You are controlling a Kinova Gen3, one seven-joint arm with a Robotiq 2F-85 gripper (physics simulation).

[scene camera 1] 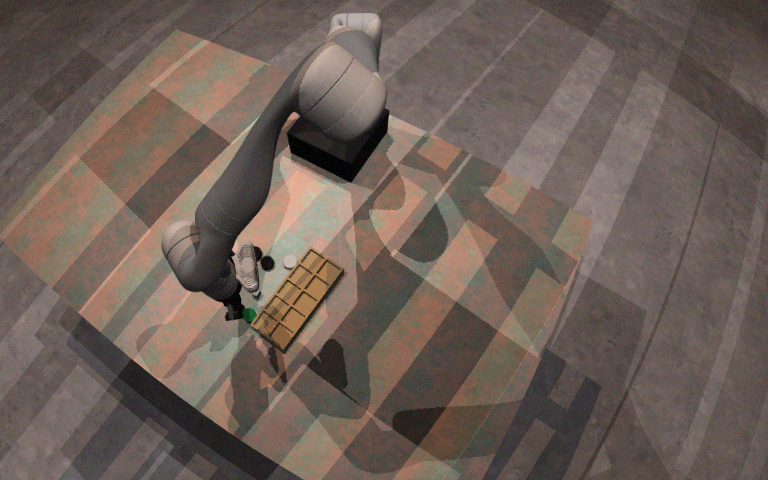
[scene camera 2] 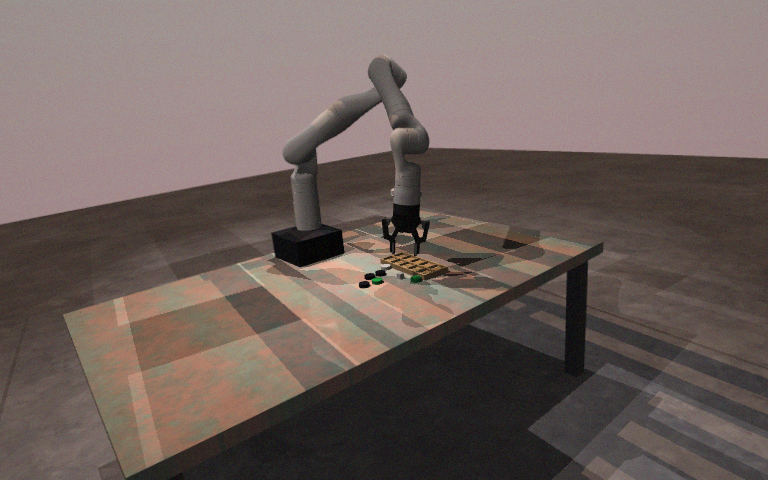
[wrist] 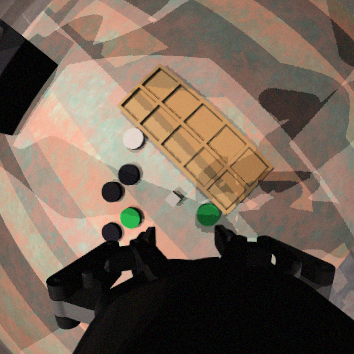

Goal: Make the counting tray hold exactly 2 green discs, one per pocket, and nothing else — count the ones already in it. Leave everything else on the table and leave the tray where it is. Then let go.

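Note:
The tan counting tray (scene camera 1: 320,288) (scene camera 2: 434,273) (wrist: 201,120) has two rows of pockets, and no disc shows in any pocket. One green disc (scene camera 1: 249,315) (scene camera 2: 416,279) (wrist: 208,214) lies on the table just outside the tray's near corner in the wrist view. Another green disc (scene camera 2: 377,280) (wrist: 131,218) lies among black discs; the arm hides it in scene camera 1. My gripper (scene camera 2: 404,251) (wrist: 184,235) is partly open and empty, pointing down above the table. In the wrist view both green discs appear beyond the fingertips, one towards each side.
A white disc (scene camera 1: 289,261) (scene camera 2: 385,266) (wrist: 133,138) lies beside the tray's long side. Black discs (wrist: 129,174) (wrist: 112,191) (wrist: 111,232) lie farther from it. A small grey cube (scene camera 2: 400,276) (wrist: 173,198) lies between the green discs. The black robot base (scene camera 2: 307,246) stands on the table.

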